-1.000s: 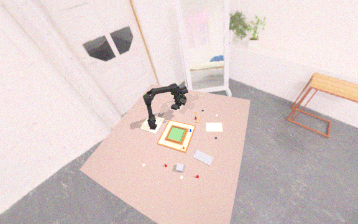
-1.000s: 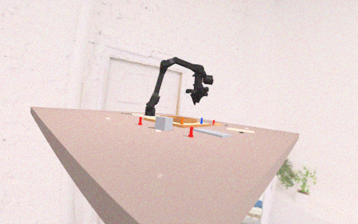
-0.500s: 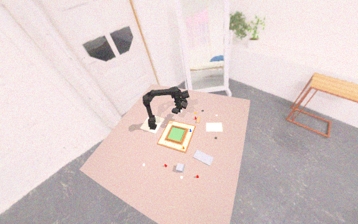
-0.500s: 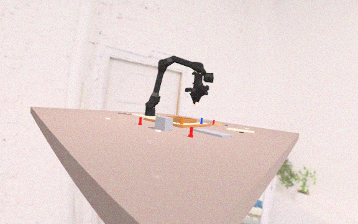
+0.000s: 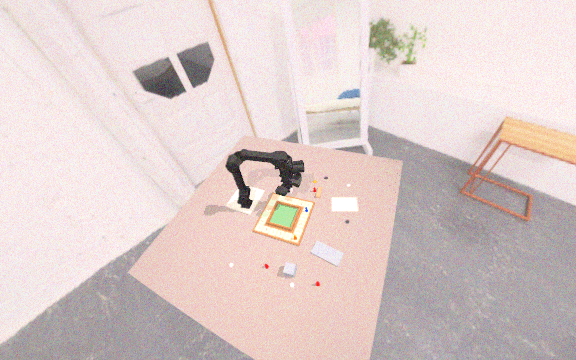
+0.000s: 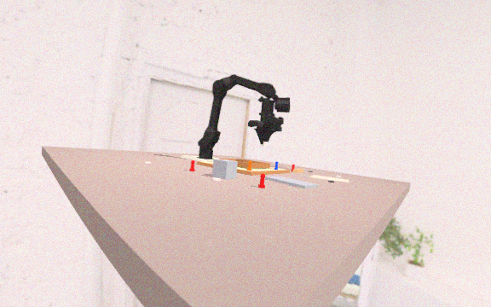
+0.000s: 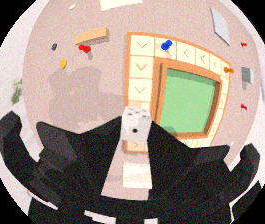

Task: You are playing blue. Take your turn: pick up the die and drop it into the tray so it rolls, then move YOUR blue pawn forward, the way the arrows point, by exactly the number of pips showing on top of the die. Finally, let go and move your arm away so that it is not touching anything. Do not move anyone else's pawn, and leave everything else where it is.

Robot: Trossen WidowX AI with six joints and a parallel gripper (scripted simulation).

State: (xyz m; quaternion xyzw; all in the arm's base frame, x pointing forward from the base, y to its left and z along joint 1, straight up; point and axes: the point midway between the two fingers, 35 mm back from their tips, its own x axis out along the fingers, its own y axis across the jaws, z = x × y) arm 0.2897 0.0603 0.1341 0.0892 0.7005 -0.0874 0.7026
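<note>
Right now my gripper tip is 10 cm short of the blue pawn, 6 cm to the left of it and 8 cm above it. The rest, counted from my gripper tip: green tray 3 cm behind, 12 cm to the right, 11 cm below; then orange pawn 7 cm ahead, 25 cm to the right, 8 cm below; then white die right at my gripper tip.
</note>
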